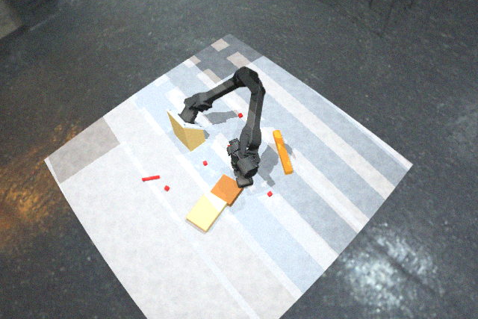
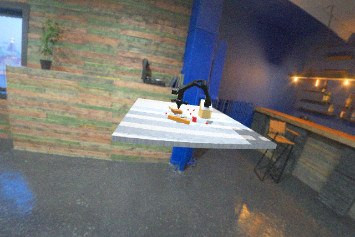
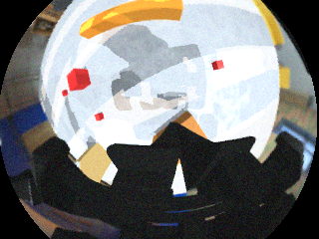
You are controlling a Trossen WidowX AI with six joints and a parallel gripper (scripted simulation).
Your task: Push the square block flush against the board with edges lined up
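Right now the square block is 8 cm to the right of my gripper tip and 4 cm below it. From my gripper tip the other things lie so: tan flat block 3 cm ahead, 20 cm to the right, 4 cm below; then board 1 cm ahead, 23 cm to the left, 4 cm below; then red cube 16 cm behind, 17 cm to the left, 4 cm below.
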